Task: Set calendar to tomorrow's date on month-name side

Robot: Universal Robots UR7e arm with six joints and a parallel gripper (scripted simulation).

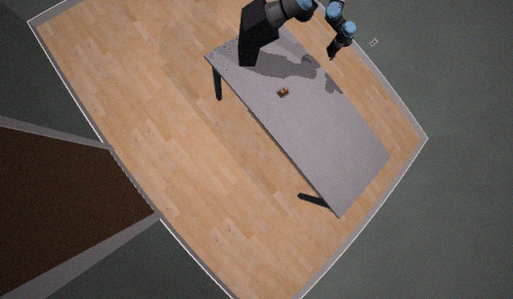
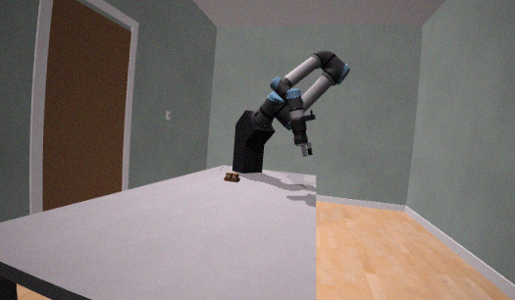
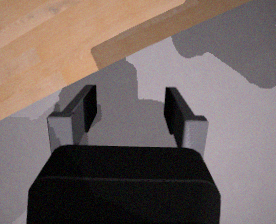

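Now: hand 10 mm short of the brown wooden cube, 420 mm to the left of it and 170 mm above it. Round my hand: calendar tray 10 mm ahead, 400 mm to the right, 190 mm below.
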